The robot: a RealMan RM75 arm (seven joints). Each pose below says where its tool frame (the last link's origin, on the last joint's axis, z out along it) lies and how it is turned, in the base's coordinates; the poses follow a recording.
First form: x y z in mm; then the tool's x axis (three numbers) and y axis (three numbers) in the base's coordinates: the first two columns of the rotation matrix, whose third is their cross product.
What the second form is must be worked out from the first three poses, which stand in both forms.
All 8 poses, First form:
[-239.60 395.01 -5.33 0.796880 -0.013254 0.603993 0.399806 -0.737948 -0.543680]
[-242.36 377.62 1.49 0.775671 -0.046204 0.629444 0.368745 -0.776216 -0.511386]
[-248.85 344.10 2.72 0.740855 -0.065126 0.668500 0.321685 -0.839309 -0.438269]
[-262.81 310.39 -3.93 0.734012 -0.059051 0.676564 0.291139 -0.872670 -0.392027]
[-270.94 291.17 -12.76 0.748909 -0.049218 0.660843 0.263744 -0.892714 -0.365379]
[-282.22 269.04 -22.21 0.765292 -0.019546 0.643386 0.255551 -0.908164 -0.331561]
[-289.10 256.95 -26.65 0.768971 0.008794 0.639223 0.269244 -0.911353 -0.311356]
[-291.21 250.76 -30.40 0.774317 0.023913 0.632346 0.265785 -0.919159 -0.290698]
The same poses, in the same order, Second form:
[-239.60 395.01 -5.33 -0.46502 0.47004 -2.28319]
[-242.36 377.62 1.49 -0.44377 0.53776 -2.32019]
[-248.85 344.10 2.72 -0.40964 0.63059 -2.40973]
[-262.81 310.39 -3.93 -0.37761 0.66057 -2.48066]
[-270.94 291.17 -12.76 -0.33861 0.65345 -2.54219]
[-282.22 269.04 -22.21 -0.32228 0.63203 -2.59676]
[-289.10 256.95 -26.65 -0.33680 0.61851 -2.61209]
[-291.21 250.76 -30.40 -0.33065 0.61172 -2.64066]

